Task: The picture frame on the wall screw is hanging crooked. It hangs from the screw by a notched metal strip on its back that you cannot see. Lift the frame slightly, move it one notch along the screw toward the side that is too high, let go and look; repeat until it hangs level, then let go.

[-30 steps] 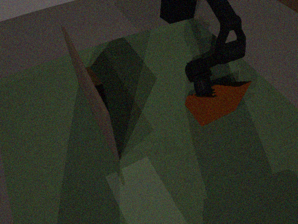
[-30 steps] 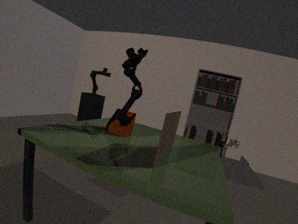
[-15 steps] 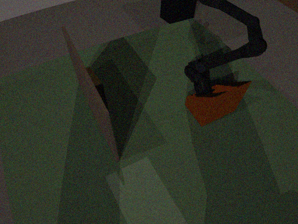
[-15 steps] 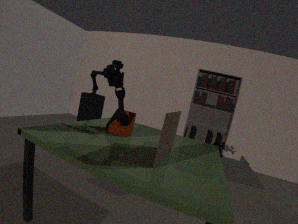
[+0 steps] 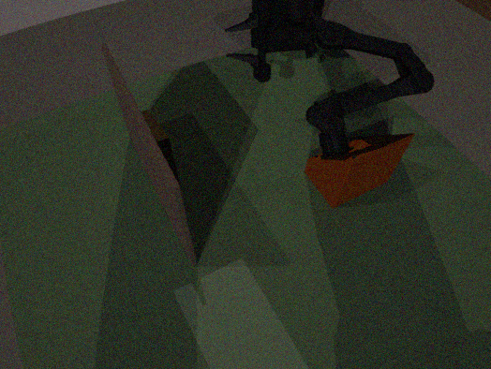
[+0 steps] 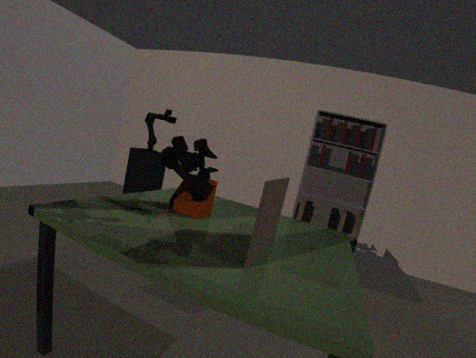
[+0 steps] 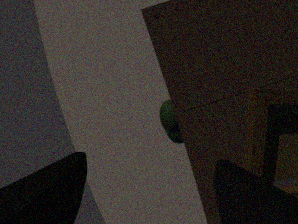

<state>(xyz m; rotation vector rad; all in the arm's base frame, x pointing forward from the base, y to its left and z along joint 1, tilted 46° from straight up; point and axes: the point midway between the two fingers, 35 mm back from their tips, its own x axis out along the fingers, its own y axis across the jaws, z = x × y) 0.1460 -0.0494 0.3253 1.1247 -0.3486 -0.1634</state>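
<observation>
The picture frame is 24 cm ahead of my gripper tip, 15 cm below it and 8 cm to the left of it. The rest, counted from my gripper tip: wall panel (25 cm ahead, 16 cm below, 6 cm to the left).
</observation>
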